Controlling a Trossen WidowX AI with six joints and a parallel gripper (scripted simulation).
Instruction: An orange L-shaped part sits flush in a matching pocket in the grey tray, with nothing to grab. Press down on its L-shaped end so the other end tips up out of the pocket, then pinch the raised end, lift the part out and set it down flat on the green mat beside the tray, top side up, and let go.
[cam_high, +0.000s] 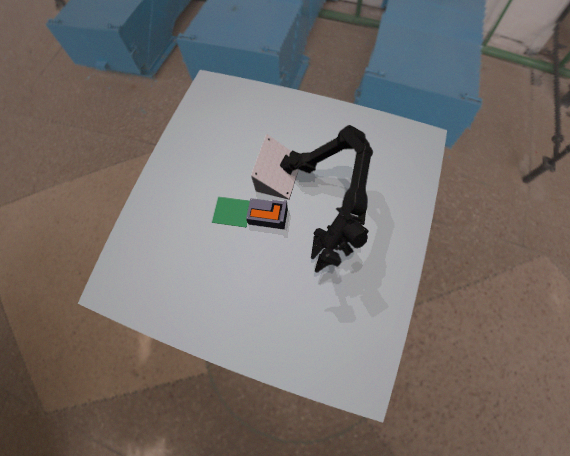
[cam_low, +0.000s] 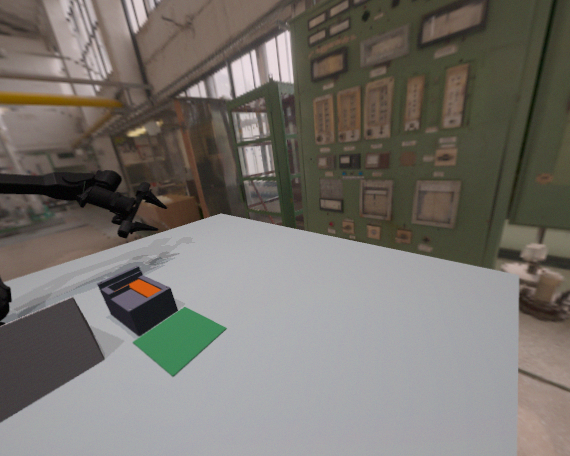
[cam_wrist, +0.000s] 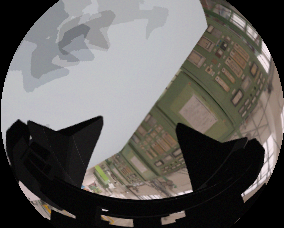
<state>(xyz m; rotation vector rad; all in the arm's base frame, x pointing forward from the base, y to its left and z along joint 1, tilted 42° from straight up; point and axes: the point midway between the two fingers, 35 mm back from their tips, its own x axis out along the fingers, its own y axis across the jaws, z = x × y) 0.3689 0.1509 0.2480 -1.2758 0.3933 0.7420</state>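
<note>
My gripper tip is 250 mm to the left of the orange L-shaped part, 150 mm past it and 110 mm above it. Also, from my gripper tip: green mat: 410 mm to the right, 170 mm below, 110 mm behind.
</note>
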